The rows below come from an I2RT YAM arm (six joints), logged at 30 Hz.
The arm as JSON. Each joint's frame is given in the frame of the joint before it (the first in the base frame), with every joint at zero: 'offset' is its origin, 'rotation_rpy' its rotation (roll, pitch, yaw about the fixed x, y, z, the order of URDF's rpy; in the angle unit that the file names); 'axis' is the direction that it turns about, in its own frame. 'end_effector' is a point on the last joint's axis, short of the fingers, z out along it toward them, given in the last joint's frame.
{
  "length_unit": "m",
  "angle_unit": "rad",
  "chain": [
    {
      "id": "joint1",
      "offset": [
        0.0,
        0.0,
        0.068
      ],
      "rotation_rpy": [
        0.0,
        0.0,
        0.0
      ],
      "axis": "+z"
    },
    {
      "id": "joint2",
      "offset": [
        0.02,
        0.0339,
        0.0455
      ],
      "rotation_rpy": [
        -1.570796,
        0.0,
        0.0
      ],
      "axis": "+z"
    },
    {
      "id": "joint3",
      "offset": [
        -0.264,
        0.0,
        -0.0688
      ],
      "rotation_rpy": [
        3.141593,
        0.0,
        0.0
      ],
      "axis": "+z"
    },
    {
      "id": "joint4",
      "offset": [
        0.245,
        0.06,
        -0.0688
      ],
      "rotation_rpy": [
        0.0,
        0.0,
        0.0
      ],
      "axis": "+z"
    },
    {
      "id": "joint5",
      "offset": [
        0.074,
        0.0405,
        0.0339
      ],
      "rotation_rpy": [
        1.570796,
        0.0,
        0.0
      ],
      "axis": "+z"
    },
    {
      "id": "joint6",
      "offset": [
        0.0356,
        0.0,
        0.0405
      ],
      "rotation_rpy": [
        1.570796,
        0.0,
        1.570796
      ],
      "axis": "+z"
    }
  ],
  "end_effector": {
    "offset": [
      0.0,
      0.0,
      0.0
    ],
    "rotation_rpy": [
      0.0,
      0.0,
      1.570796
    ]
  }
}
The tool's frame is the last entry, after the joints.
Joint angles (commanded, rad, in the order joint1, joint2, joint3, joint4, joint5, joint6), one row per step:
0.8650, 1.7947, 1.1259, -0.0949, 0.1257, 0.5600
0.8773, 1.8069, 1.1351, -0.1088, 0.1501, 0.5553
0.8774, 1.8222, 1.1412, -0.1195, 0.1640, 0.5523
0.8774, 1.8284, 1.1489, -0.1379, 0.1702, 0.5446
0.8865, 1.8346, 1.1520, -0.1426, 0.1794, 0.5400
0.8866, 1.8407, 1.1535, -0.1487, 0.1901, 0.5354
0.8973, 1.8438, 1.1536, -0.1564, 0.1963, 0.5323
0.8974, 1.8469, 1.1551, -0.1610, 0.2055, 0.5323
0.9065, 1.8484, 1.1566, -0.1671, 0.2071, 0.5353
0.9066, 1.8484, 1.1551, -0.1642, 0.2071, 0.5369
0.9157, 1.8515, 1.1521, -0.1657, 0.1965, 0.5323
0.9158, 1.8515, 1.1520, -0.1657, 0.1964, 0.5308
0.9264, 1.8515, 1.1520, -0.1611, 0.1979, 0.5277
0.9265, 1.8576, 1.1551, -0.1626, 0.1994, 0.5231
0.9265, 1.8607, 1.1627, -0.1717, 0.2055, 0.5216
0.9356, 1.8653, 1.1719, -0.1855, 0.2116, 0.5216
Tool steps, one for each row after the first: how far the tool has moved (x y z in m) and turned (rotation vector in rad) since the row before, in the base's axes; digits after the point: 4 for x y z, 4 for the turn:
-0.0020, 0.0037, -0.0027, -0.0265, -0.0043, -0.0019
0.0012, 0.0007, -0.0046, -0.0233, 0.0038, -0.0076
0.0004, 0.0002, -0.0013, -0.0202, 0.0041, 0.0012
-0.0021, 0.0025, -0.0017, -0.0129, -0.0021, 0.0061
0.0004, -0.0001, -0.0022, -0.0159, -0.0012, -0.0038
-0.0033, 0.0022, -0.0016, -0.0130, 0.0019, 0.0088
0.0003, -0.0001, -0.0010, -0.0092, -0.0015, -0.0060
-0.0028, 0.0021, -0.0005, -0.0039, 0.0040, 0.0058
-0.0001, 0.0000, -0.0002, 0.0020, -0.0003, -0.0011
-0.0033, 0.0021, -0.0022, -0.0036, 0.0093, 0.0194
0.0000, 0.0000, 0.0000, -0.0008, -0.0005, 0.0013
-0.0030, 0.0028, 0.0003, 0.0013, -0.0049, 0.0119
0.0005, 0.0007, -0.0014, -0.0068, 0.0000, 0.0026
0.0007, 0.0006, 0.0005, -0.0073, -0.0015, -0.0028
-0.0021, 0.0028, 0.0001, -0.0102, 0.0017, 0.0052

